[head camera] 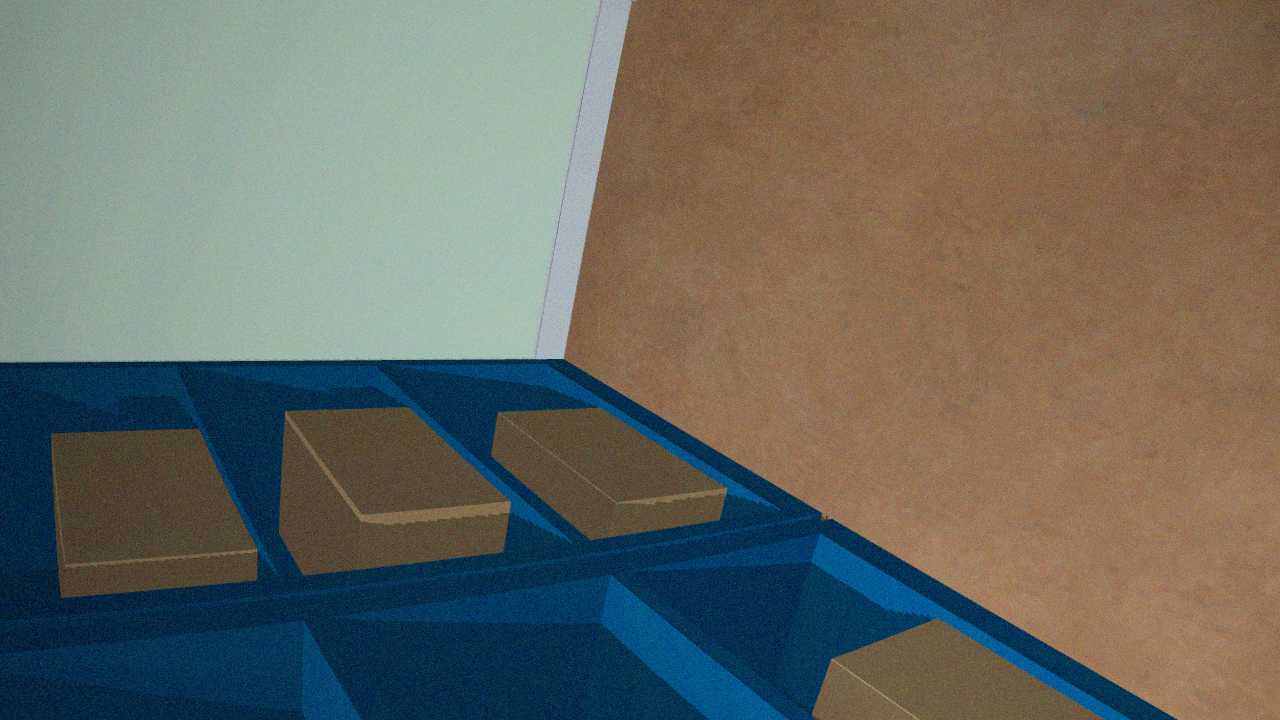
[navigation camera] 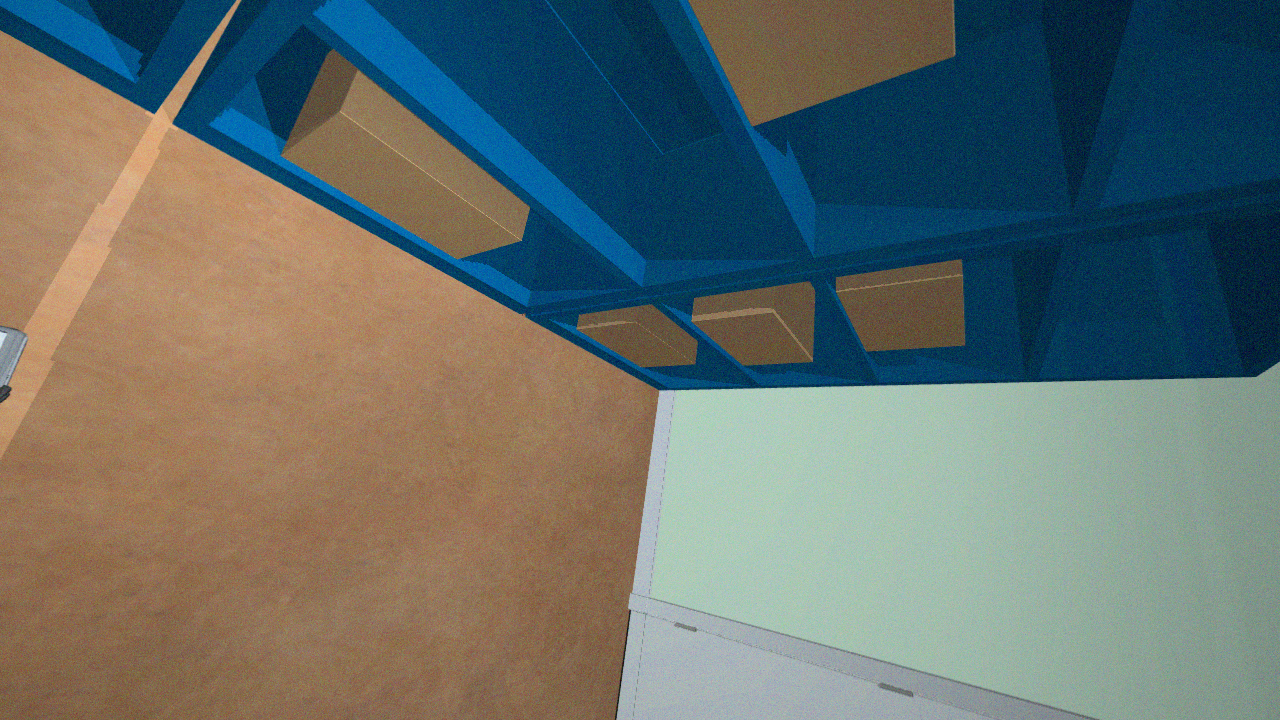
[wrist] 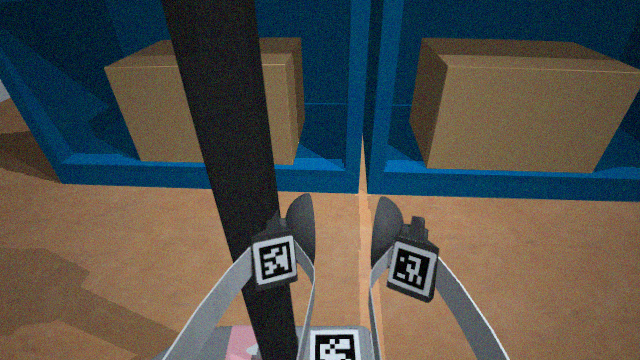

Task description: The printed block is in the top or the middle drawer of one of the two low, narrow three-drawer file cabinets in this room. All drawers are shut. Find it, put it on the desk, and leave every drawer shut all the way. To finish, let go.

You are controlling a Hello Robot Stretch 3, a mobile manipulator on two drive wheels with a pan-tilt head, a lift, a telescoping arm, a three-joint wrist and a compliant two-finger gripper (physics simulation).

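Frame: origin at the robot's base, x ahead, y left, z up, level; metres.
Where they show: gripper, fingertip midpoint: (wrist: 343,220).
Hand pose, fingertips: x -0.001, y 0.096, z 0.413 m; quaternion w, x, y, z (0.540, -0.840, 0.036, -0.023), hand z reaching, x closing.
Note:
After its pixels a point has its place.
My gripper (wrist: 343,220) @[z 0.413, x -0.001, y 0.096 m] is open in the wrist view, its two dark fingertips apart with bare brown floor between them. It is in front of the low edge of blue shelving. The printed block, the file cabinets with their drawers and the desk cannot be made out in these views.
Blue shelving (head camera: 429,573) (navigation camera: 581,300) (wrist: 135,175) holds brown cartons (head camera: 429,461) (navigation camera: 411,170) @[z 0.322, x 0.417, y 0.627 m] (wrist: 525,115) @[z 0.236, x 0.468, y 0.623 m]. A second blue unit stands beside it across a narrow gap in the wrist view. A black post (wrist: 225,125) crosses that view. A pale green wall (head camera: 286,179) @[z 0.775, x 1.941, y 0.096 m] (navigation camera: 895,483) @[z 1.033, x 1.943, y 0.131 m] meets the floor (head camera: 939,268) @[z 0.001, x 0.900, y 0.071 m] (navigation camera: 358,492) @[z 0.000, x 0.626, y -0.047 m].

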